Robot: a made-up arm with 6 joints. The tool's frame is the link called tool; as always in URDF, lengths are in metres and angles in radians. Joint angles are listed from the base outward.
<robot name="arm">
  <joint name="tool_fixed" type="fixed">
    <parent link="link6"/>
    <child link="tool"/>
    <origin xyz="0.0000 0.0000 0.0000"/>
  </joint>
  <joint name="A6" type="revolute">
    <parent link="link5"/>
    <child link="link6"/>
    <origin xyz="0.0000 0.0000 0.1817"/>
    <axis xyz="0 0 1"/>
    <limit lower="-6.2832" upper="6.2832"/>
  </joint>
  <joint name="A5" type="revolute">
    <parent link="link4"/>
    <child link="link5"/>
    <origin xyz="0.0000 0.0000 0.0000"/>
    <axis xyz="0 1 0"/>
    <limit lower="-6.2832" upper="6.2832"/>
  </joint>
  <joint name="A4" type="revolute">
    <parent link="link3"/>
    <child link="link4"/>
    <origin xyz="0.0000 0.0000 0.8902"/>
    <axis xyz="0 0 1"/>
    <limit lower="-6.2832" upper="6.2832"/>
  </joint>
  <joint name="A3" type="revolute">
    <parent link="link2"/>
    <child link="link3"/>
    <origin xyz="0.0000 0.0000 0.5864"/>
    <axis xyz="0 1 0"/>
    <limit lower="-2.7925" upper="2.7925"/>
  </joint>
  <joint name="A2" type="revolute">
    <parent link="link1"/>
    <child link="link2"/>
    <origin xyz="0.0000 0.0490 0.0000"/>
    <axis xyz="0 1 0"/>
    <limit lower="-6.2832" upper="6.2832"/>
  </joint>
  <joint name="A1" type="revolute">
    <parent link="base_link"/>
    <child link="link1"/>
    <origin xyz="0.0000 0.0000 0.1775"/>
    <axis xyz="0 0 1"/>
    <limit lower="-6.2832" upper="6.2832"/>
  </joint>
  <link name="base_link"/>
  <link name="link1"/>
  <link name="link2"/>
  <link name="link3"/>
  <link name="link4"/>
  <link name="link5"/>
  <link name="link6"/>
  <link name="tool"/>
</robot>
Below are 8 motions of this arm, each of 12 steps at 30 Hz.
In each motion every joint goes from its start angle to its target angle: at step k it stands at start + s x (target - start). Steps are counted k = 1, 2, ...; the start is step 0. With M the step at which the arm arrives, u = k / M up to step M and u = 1 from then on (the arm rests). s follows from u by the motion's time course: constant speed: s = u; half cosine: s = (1 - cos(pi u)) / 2; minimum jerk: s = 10 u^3 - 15 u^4 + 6 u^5.
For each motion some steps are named. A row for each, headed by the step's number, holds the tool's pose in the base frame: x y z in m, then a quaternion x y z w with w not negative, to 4 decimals.
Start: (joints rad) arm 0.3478 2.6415 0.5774 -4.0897 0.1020 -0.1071
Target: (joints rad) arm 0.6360 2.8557 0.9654 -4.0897 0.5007 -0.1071
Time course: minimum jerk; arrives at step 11
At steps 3, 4, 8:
3: 0.0823 0.1105 -1.4041 -0.7531 -0.6542 0.0104 0.0693
4: -0.0068 0.0835 -1.3962 -0.7422 -0.6627 0.0276 0.0956
8: -0.3759 -0.1196 -1.2751 -0.6959 -0.6772 0.1215 0.2056

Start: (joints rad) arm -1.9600 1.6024 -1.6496 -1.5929 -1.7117 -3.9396
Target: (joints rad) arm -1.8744 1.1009 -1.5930 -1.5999 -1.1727 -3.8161
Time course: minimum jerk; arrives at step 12
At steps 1, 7, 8, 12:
1: 0.0044 -0.5933 1.0248 -0.1607 0.7365 -0.3885 0.5300
7: 0.1298 -0.3176 1.2260 -0.2382 0.5831 -0.4854 0.6063
8: 0.1528 -0.2478 1.2559 -0.2579 0.5466 -0.4974 0.6223
12: 0.1846 -0.1346 1.2920 -0.2901 0.4885 -0.5098 0.6460

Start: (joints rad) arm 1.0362 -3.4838 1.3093 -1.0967 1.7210 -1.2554
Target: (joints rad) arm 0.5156 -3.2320 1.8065 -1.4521 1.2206 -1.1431
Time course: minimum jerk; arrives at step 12
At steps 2, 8, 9, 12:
2: -0.2080 -0.5507 -0.7820 0.3786 0.3684 0.0850 0.8448
8: -0.6176 -0.5983 -0.3802 0.4717 0.4310 -0.2762 0.7180
9: -0.6679 -0.5731 -0.3142 0.4824 0.4284 -0.3311 0.6886
12: -0.7120 -0.5420 -0.2486 0.4911 0.4230 -0.3844 0.6573

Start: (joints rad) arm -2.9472 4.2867 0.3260 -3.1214 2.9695 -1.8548
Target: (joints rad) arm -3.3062 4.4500 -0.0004 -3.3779 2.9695 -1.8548
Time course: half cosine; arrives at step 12
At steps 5, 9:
5: 1.2457 0.0251 -0.1759 0.5690 -0.4266 -0.5297 0.4622
9: 1.2323 -0.1941 -0.1860 0.4851 -0.4792 -0.5589 0.4718

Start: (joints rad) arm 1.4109 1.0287 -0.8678 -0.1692 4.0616 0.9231
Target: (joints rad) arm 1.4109 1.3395 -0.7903 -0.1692 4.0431 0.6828
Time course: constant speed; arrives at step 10
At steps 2, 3, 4, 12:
2: 0.0178 0.5707 1.2393 0.1442 -0.8262 0.4832 0.2512
3: 0.0241 0.6092 1.2203 0.1507 -0.8147 0.4948 0.2621
4: 0.0302 0.6470 1.1999 0.1570 -0.8030 0.5059 0.2731
12: 0.0644 0.8575 1.0484 0.1877 -0.7263 0.5649 0.3435

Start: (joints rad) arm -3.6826 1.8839 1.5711 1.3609 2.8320 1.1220
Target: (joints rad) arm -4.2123 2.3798 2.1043 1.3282 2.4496 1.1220
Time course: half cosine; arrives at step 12
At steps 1, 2, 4, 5, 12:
1: -0.3205 0.0742 -0.6826 -0.1522 -0.1298 0.9141 0.3528
2: -0.2864 0.0581 -0.6836 -0.1777 -0.1320 0.9075 0.3570
4: -0.1739 -0.0134 -0.6710 -0.2696 -0.1325 0.8807 0.3662
5: -0.1122 -0.0687 -0.6491 -0.3281 -0.1265 0.8613 0.3668
12: 0.0176 -0.3691 -0.3895 -0.5814 -0.0157 0.7542 0.3048

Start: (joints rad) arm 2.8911 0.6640 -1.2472 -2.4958 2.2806 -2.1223
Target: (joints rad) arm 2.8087 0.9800 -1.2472 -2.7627 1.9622 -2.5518
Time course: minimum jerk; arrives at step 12
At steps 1, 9, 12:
1: 0.1578 -0.0054 1.2232 -0.8974 0.3649 -0.0450 0.2438
9: -0.0799 0.0443 1.2539 -0.8622 0.2775 -0.3768 0.1941
12: -0.1089 0.0515 1.2547 -0.8524 0.2661 -0.4130 0.1790

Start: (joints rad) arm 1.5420 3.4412 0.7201 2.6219 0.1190 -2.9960
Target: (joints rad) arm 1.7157 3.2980 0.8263 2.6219 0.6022 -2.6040
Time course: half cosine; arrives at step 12
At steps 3, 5, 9, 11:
3: -0.0696 -1.0527 -0.9760 0.7227 -0.5538 0.2076 0.3578
5: -0.0393 -1.0190 -0.9997 0.7158 -0.5925 0.1813 0.3219
9: 0.0172 -0.9382 -1.0425 0.6886 -0.6683 0.1109 0.2586
11: 0.0303 -0.9151 -1.0518 0.6786 -0.6865 0.0893 0.2454

